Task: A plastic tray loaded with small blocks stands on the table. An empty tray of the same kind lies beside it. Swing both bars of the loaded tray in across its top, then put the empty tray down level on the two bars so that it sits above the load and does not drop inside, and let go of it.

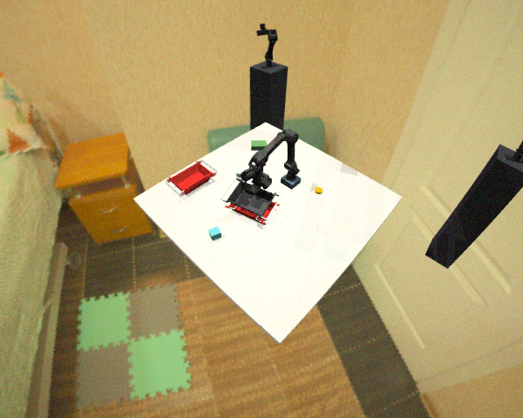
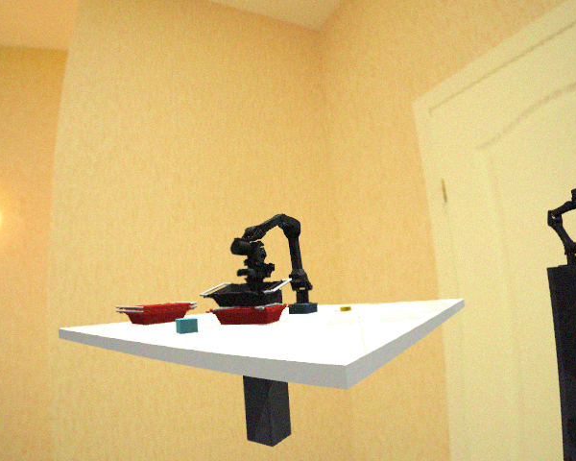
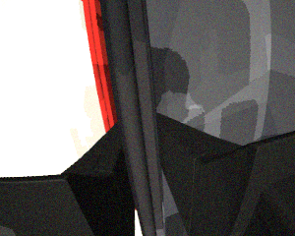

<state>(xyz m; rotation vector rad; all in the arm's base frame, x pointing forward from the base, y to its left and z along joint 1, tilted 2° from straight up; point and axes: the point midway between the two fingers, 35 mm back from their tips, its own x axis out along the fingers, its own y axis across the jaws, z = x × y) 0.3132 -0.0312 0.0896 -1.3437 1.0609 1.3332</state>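
Now: the dark grey tray 7 cm ahead of my gripper tip, 1 cm to the left of it and 2 cm above it. Also, from my gripper tip: cyan block: 34 cm ahead, 2 cm to the right, 8 cm below; pale cylinder: 11 cm behind, 25 cm to the right, 7 cm below; yellow disc: 37 cm behind, 22 cm to the left, 9 cm below.
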